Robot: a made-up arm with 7 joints.
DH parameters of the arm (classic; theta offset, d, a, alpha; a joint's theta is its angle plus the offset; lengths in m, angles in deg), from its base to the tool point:
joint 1: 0 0.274 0 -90
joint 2: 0 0 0 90
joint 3: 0 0.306 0.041 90
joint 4: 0 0 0.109 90
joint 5: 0 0.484 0 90
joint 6: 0 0 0.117 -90
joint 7: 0 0.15 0 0
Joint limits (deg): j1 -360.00..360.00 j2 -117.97..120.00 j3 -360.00..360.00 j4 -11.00..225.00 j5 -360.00..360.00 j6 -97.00..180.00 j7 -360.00..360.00
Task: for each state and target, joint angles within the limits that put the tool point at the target. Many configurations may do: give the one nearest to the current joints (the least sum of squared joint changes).
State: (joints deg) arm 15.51 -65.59 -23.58 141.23 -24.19 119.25 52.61
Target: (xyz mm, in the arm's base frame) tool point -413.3 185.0 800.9
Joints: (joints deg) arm -17.86 -79.47 10.22 130.00 -8.79 137.19 52.61
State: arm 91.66 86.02 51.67 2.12 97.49 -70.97 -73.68
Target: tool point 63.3 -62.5 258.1
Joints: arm 80.01 98.98 38.58 -8.42 150.03 -92.87 -73.68
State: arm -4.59 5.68 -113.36 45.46 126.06 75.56 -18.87
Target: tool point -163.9 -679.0 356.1
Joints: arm 5.76 -11.40 -113.56 59.94 130.19 67.01 -18.87
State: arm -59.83 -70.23 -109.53 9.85 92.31 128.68 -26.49
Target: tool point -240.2 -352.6 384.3
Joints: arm -51.86 -71.77 -95.95 26.23 98.97 120.87 -26.49
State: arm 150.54 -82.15 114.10 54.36 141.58 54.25 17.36
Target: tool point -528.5 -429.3 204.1
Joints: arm 123.01 -83.23 94.39 57.15 143.06 51.01 17.36
